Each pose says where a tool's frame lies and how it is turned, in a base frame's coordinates. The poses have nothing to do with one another.
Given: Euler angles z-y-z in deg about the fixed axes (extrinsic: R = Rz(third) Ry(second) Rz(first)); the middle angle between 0 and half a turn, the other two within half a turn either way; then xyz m.
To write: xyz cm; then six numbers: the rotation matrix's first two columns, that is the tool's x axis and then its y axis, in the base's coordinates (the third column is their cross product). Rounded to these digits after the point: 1 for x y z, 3 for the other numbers.
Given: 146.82, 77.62, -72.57, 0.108, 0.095, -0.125
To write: 10.8, 9.5, -12.5, 0.468, 0.335, 0.817, -0.834, -0.139, 0.535
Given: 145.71, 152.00, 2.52, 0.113, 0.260, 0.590
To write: 11.3, 26.0, 59.0, 0.704, 0.595, 0.388, 0.533, -0.804, 0.264
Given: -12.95, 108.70, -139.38, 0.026, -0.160, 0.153
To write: 2.6, -16.0, 15.3, 0.091, 0.374, -0.923, 0.689, -0.693, -0.212
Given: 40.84, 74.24, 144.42, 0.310, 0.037, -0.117
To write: 31.0, 3.7, -11.7, -0.548, -0.412, -0.728, -0.296, -0.719, 0.629
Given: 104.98, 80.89, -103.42, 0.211, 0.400, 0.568
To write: 21.1, 40.0, 56.8, 0.949, -0.184, 0.255, -0.216, 0.209, 0.954
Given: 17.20, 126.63, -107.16, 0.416, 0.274, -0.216
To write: 41.6, 27.4, -21.6, 0.451, 0.457, -0.767, 0.861, -0.450, 0.237
